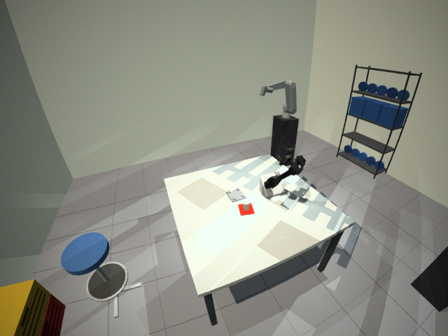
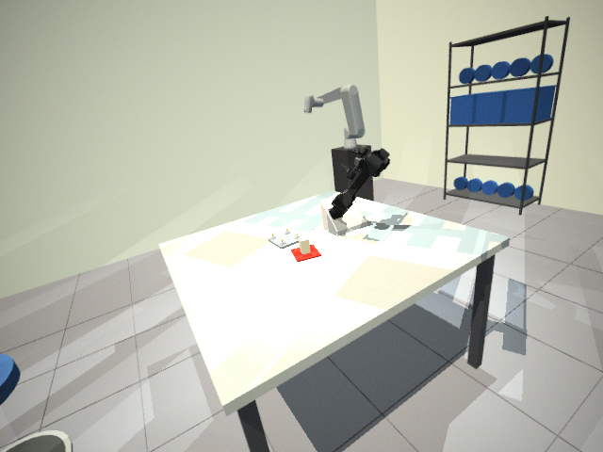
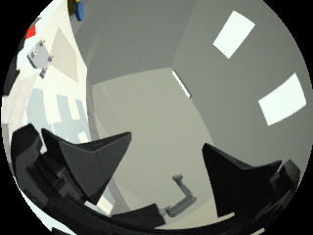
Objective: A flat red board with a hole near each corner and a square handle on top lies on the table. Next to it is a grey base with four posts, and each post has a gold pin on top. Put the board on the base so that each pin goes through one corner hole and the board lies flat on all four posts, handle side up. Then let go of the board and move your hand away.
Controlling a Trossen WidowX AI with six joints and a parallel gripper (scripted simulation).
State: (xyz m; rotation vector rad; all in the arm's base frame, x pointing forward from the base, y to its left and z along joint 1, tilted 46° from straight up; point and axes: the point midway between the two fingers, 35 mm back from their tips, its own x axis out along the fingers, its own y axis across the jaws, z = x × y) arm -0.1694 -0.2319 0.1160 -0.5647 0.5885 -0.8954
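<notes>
Right now the red board is 42 cm ahead of my gripper tip, 23 cm to the left of it and 34 cm below it. The rest, counted from my gripper tip: grey base 43 cm ahead, 3 cm to the left, 35 cm below.
</notes>
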